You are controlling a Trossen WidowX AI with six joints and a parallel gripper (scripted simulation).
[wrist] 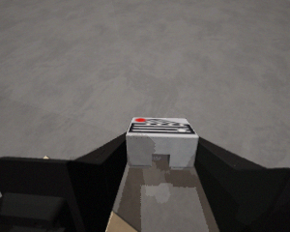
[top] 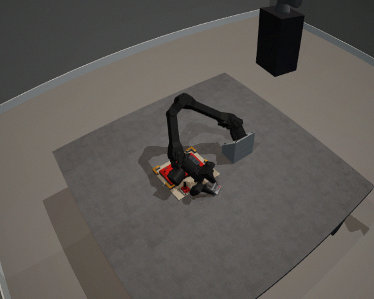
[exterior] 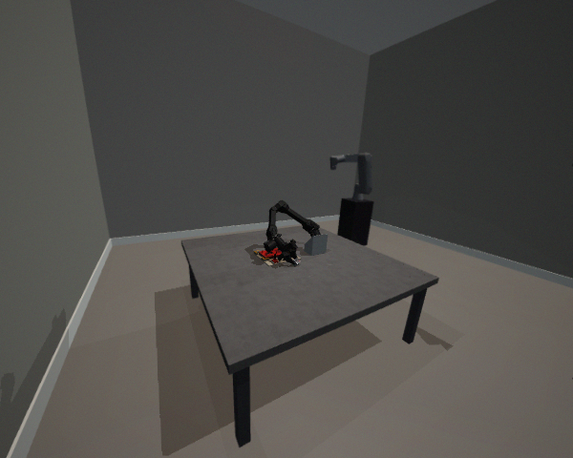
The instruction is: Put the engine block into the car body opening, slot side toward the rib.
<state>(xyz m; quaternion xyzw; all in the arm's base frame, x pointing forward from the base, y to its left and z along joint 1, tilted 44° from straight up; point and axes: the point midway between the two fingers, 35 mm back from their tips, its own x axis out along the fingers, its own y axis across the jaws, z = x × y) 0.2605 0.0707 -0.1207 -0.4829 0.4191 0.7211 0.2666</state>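
The engine block is 1 cm ahead of my gripper tip and 1 cm to the right of it.
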